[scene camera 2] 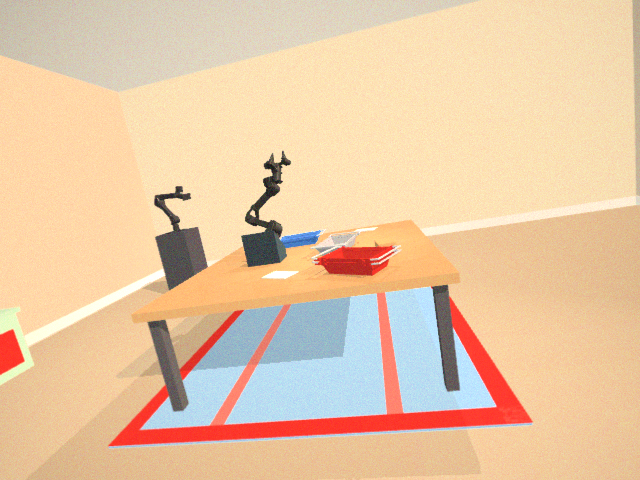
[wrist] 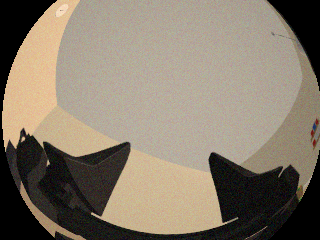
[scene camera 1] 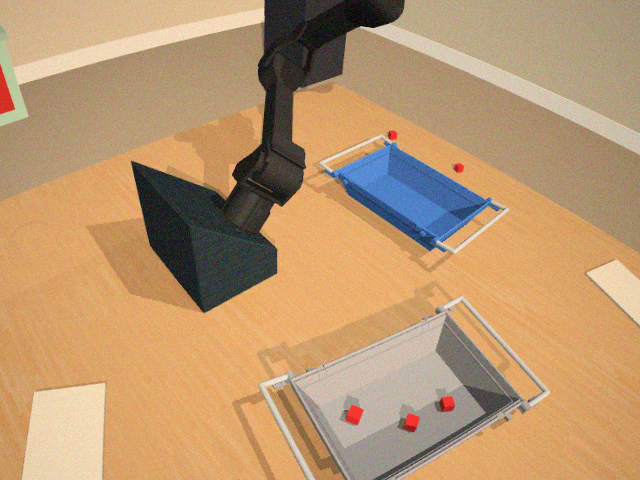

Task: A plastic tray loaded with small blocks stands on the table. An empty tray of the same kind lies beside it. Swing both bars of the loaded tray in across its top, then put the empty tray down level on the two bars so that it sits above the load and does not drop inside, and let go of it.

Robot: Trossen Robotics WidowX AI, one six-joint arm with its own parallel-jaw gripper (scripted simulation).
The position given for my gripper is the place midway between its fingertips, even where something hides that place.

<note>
My gripper (wrist: pixel 171 153) is open and holds nothing. I also see a blue tray (scene camera 1: pixel 426 205).
The wrist view misses the blue tray: it is out of frame.
</note>
